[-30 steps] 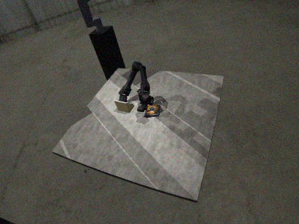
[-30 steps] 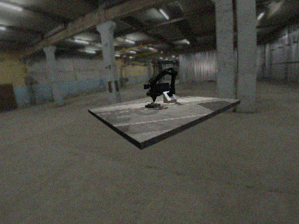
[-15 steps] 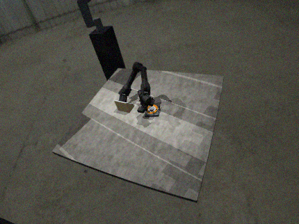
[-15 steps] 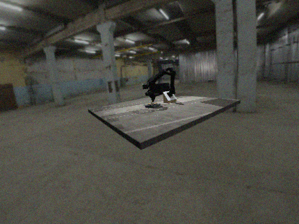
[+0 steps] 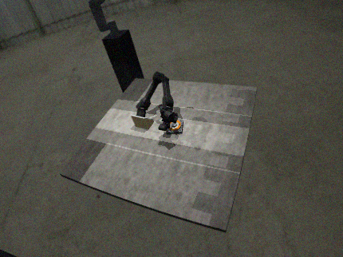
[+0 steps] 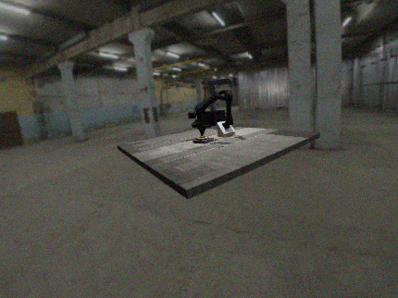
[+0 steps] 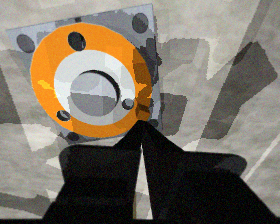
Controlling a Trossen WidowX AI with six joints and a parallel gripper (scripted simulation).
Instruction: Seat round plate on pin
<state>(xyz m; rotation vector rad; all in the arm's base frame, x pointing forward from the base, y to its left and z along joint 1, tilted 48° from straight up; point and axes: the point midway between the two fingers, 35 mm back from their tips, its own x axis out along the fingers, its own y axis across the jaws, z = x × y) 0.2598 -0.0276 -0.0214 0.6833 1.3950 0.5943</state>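
My gripper tip is now 2 cm to the right of the round plate and 2 cm short of it. Also, from my gripper tip: base: 5 cm to the left, 3 cm ahead, 2 cm below.
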